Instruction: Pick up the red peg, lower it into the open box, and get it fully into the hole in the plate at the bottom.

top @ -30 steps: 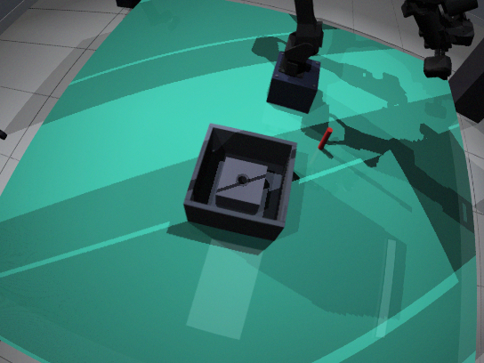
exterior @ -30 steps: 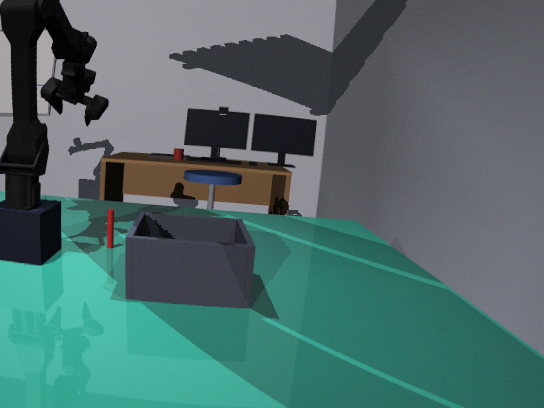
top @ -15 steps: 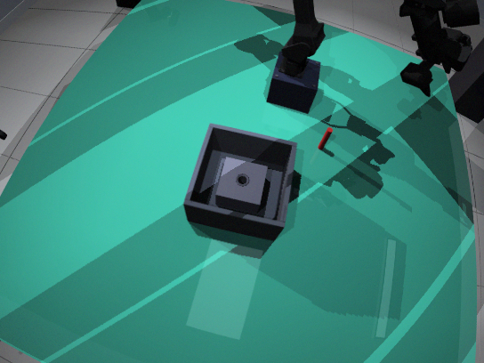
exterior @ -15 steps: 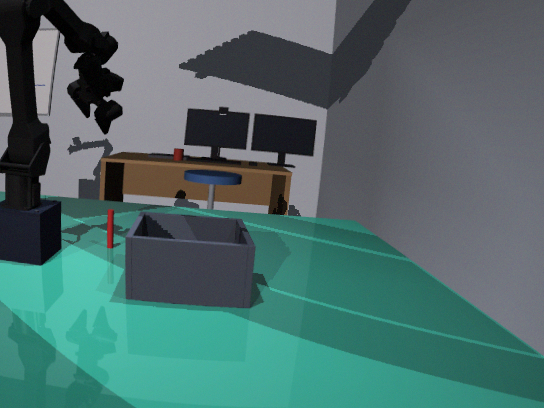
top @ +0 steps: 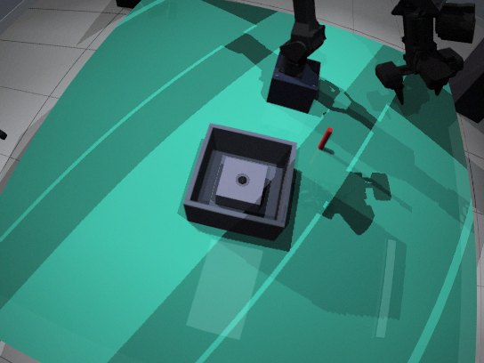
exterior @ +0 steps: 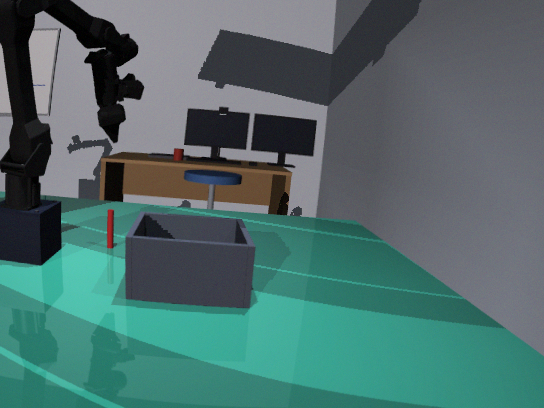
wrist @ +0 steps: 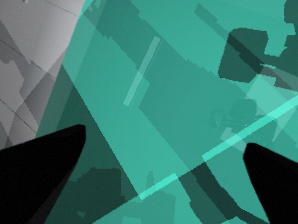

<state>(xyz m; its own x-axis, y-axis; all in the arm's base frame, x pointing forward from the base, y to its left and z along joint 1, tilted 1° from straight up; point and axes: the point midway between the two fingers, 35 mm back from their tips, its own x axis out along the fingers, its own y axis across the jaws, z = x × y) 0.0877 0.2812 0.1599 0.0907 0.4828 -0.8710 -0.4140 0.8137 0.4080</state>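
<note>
Right now my gripper tip is 190 mm above the red peg, 160 mm to the left of it and 60 mm short of it. Also, from my gripper tip: dark grey box: 310 mm to the right, 250 mm ahead, 200 mm below; grey plate: 310 mm to the right, 250 mm ahead, 190 mm below.
</note>
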